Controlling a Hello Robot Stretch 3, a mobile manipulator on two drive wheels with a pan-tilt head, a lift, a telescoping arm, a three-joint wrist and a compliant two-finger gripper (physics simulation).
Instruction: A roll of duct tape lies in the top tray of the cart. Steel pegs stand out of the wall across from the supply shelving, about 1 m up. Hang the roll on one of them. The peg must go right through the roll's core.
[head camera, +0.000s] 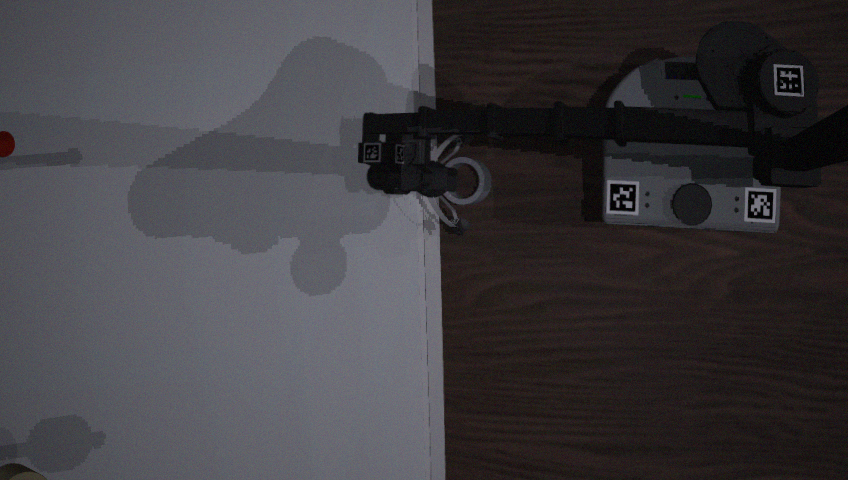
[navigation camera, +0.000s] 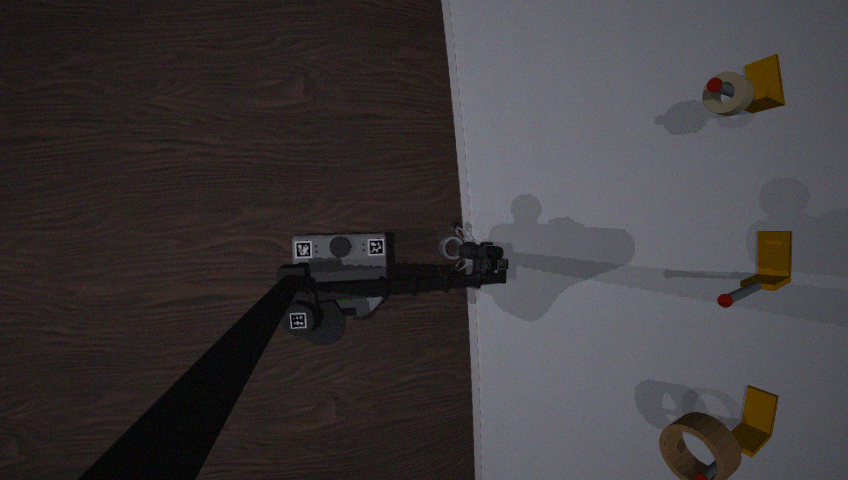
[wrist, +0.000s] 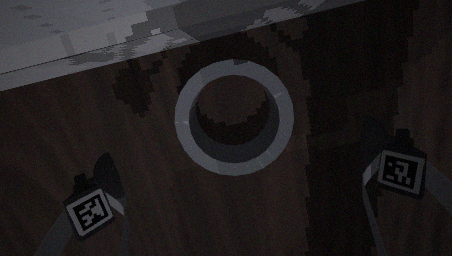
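Seen in the pictures: gripper, fingertip midpoint: (head camera: 465, 181) (navigation camera: 452, 248); robot's base, origin of the base link: (head camera: 690, 202) (navigation camera: 339, 245).
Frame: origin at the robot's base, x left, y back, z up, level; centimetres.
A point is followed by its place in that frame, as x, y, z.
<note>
The grey duct tape roll (head camera: 485, 182) {-43.1, 2.1, 4.3} (navigation camera: 442, 248) {-43.2, 2.4, 4.6} (wrist: 183, 122) lies flat on the dark floor close to the wall's foot, its core facing up. My gripper (head camera: 459, 183) {-46.3, 2.2, 7.8} (navigation camera: 457, 247) {-46.3, 2.2, 7.8} (wrist: 236, 153) {-46.3, 2.2, 7.8} is open above it; in the wrist view the fingers stand wide on both sides of the roll, nearer the camera and apart from it. The wrist hides part of the roll in the head view. In the navigation view the middle steel peg (navigation camera: 742, 292) {-43.2, 2.0, 109.6}, red-tipped, stands bare on a yellow bracket (navigation camera: 774, 255) {-55.9, -1.8, 109.2}. The head view shows a red peg tip (head camera: 5, 143) {-39.2, 2.6, 109.0}. The cart does not show.
A beige roll (navigation camera: 741, 98) {-41.8, -21.2, 110.4} hangs on the upper peg in the navigation view, a large brown roll (navigation camera: 724, 443) {-45.5, 23.8, 109.3} on the lower one. The pale wall (head camera: 238, 356) {-55.3, -22.1, 67.3} (navigation camera: 565, 118) {-54.6, -34.3, 67.3} meets the wooden floor (head camera: 595, 356) {-18.3, -33.4, 0.1} (navigation camera: 178, 118) {65.5, -53.1, 0.1} beside the gripper. My base (head camera: 648, 160) {-8.4, 7.0, 16.0} (navigation camera: 357, 267) {-6.0, 7.3, 16.0} stands on the floor.
</note>
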